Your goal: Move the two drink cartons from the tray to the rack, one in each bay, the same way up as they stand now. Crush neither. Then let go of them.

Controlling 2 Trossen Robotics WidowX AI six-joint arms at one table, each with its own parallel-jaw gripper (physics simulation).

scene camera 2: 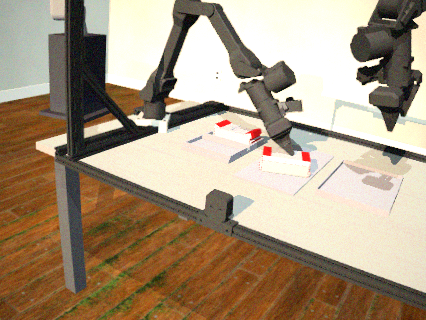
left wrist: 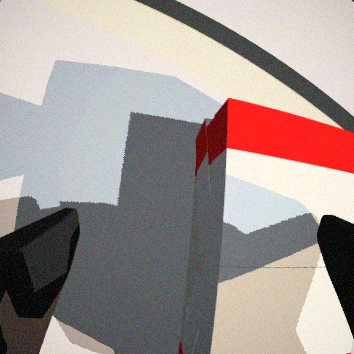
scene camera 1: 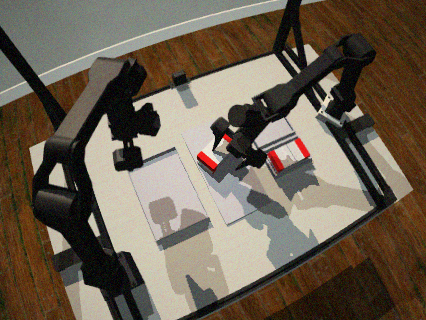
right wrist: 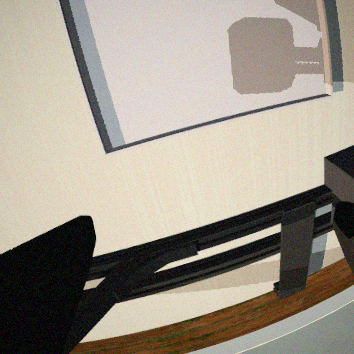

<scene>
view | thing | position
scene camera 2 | my left gripper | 291, 152
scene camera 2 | my right gripper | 396, 123
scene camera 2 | pale mat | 289, 184
</scene>
